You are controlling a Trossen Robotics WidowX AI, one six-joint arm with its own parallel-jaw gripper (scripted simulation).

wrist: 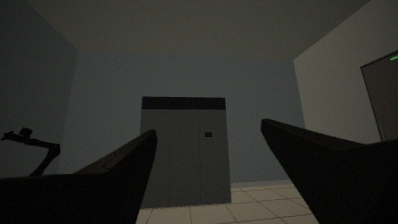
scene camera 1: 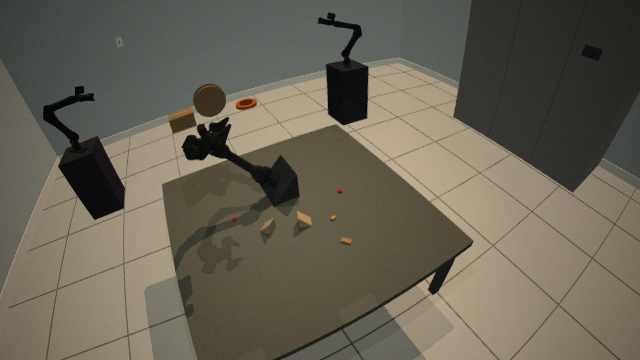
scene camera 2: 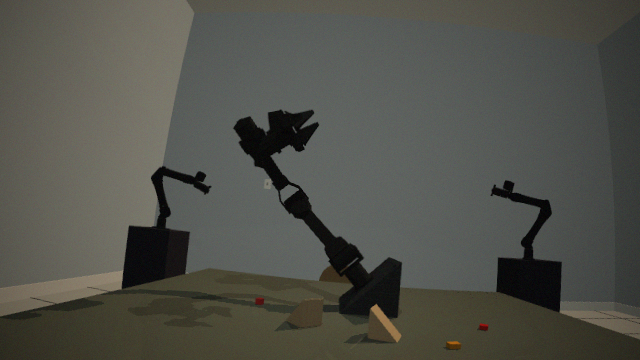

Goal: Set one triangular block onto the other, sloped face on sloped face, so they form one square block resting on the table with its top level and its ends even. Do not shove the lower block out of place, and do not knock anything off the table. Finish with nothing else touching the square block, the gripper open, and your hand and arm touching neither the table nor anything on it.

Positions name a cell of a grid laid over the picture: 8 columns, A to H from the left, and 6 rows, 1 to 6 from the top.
Labels:
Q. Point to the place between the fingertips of my gripper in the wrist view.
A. E4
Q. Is my gripper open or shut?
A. Open.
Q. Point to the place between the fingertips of my gripper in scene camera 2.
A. D2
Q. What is my gripper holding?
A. Nothing.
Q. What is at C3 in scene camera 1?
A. My gripper.

